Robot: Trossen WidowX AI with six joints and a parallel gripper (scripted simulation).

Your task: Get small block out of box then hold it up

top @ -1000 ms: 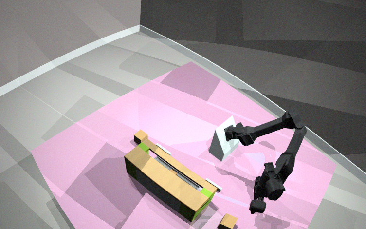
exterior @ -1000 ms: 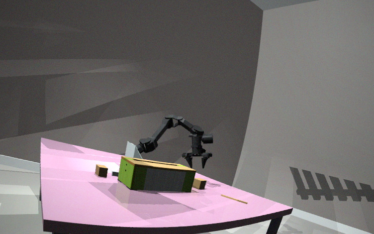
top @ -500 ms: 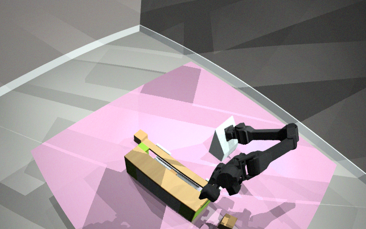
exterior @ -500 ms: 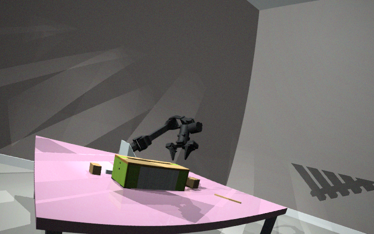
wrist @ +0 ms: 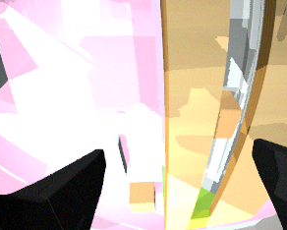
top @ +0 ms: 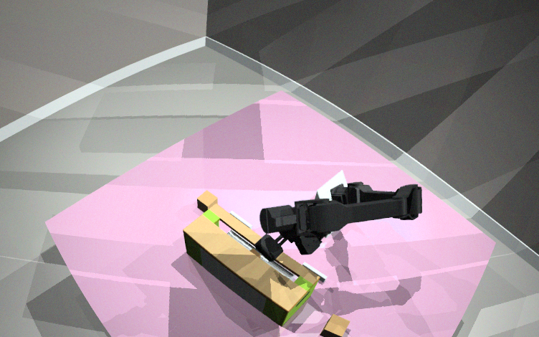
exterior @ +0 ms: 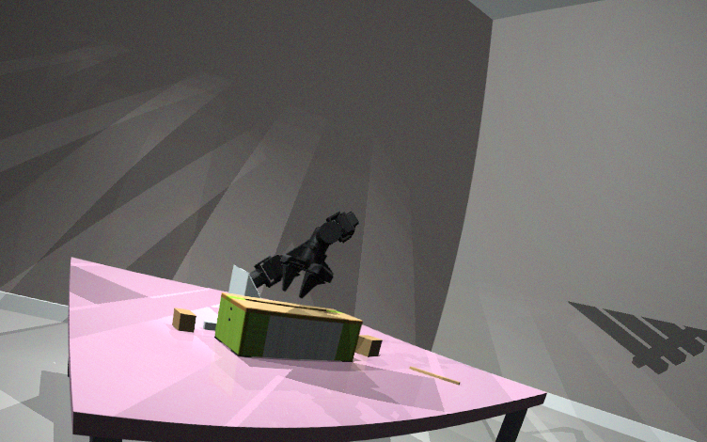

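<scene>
Right now the box is 9 cm below my gripper tip, 3 cm ahead of it and 2 cm to the right of it. From my gripper tip the other things lie so: tan block: 7 cm below, 5 cm ahead, 2 cm to the right; then thin stick: 40 cm to the left, 23 cm ahead, 15 cm below.
</scene>
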